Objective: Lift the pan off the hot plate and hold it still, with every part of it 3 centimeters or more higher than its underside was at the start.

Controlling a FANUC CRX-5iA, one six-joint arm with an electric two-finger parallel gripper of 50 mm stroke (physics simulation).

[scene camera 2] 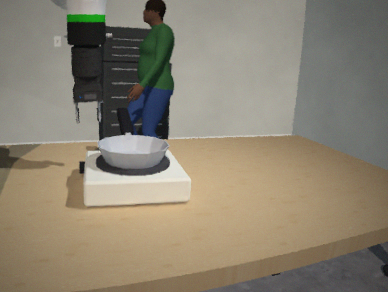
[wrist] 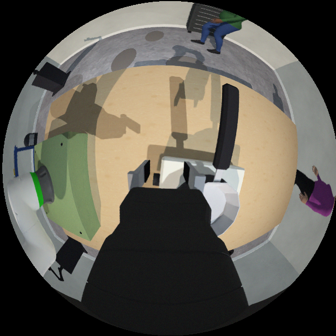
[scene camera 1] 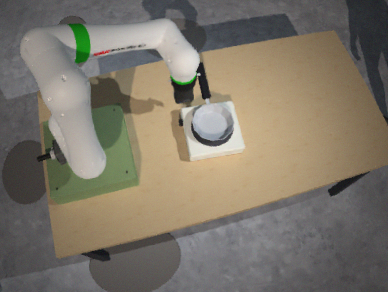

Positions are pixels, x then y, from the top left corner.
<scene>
A white hot plate shows in scene camera 2, in the wrist view [171, 171] and in scene camera 1. A grey pan shows in scene camera 2 [128, 151], in the wrist view and in scene camera 1. The same spot on the white hot plate: [scene camera 2: 103, 185] is [scene camera 1: 200, 155]. One and the same spot on the grey pan: [wrist: 224, 201] is [scene camera 1: 224, 119].
</scene>
